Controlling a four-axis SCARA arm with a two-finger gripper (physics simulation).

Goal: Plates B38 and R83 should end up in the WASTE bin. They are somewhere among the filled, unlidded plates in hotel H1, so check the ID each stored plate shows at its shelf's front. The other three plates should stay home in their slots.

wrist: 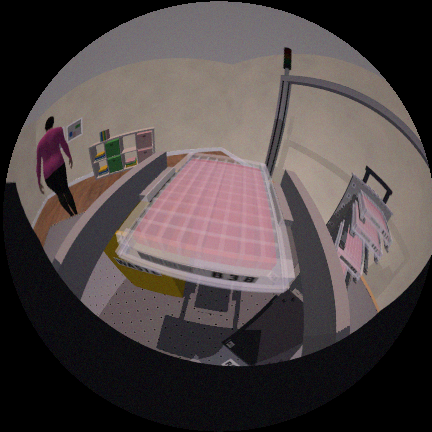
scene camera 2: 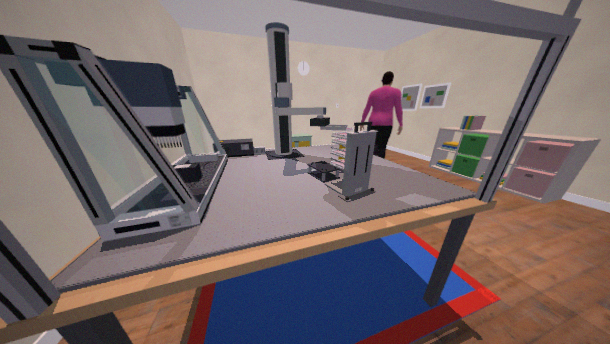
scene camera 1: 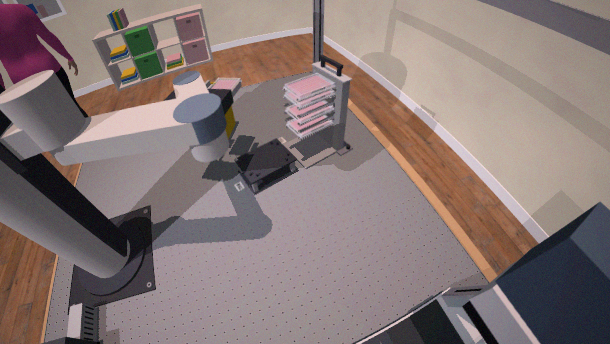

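Seen in the pictures: gripper, fingertip midpoint: (wrist: 222, 167) (scene camera 2: 346, 127) (scene camera 1: 224, 83); arm's base, link origin: (scene camera 2: 283, 155) (scene camera 1: 113, 257).
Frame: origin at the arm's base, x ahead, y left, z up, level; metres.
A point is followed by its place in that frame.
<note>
My gripper (scene camera 1: 223, 89) @[x 0.511, y 0.299, z 0.278 m] (scene camera 2: 330, 126) (wrist: 222, 167) @[x 0.511, y 0.299, z 0.278 m] is shut on plate B38 (scene camera 1: 227, 83) @[x 0.521, y 0.295, z 0.275 m] (scene camera 2: 340, 127) (wrist: 215, 215) @[x 0.484, y 0.254, z 0.272 m], a clear plate with pink wells, its ID readable at the near edge in the wrist view. The plate is level and raised above the table. The yellow WASTE bin (scene camera 1: 230, 122) @[x 0.504, y 0.396, z 0.053 m] (wrist: 145, 282) @[x 0.390, y 0.326, z 0.067 m] shows below and left of the plate in the wrist view; the plate and arm hide much of it. Hotel H1 (scene camera 1: 341, 112) @[x 0.826, y 0.117, z 0.184 m] (scene camera 2: 358, 160) @[x 0.838, y 0.170, z 0.180 m] stands to the right, holding several pink stored plates (scene camera 1: 309, 86) @[x 0.735, y 0.154, z 0.277 m] (wrist: 372, 211) @[x 0.704, y 0.178, z 0.278 m]. Their IDs, including R83, are not readable.
A low black stand (scene camera 1: 265, 162) @[x 0.569, y 0.113, z 0.073 m] (scene camera 2: 325, 167) @[x 0.600, y 0.130, z 0.073 m] (wrist: 277, 325) @[x 0.573, y 0.149, z 0.073 m] sits beside the hotel's base. A large dark blue and grey machine (scene camera 1: 560, 270) @[x 0.698, y -0.485, z 0.471 m] (scene camera 2: 142, 95) @[x 0.778, y -0.528, z 0.420 m] stands at the table's other end. A frame post (scene camera 1: 318, 30) @[x 1.015, y 0.684, z 0.258 m] rises behind the hotel. A person (scene camera 1: 30, 45) (scene camera 2: 382, 107) (wrist: 52, 155) stands beyond the table.
</note>
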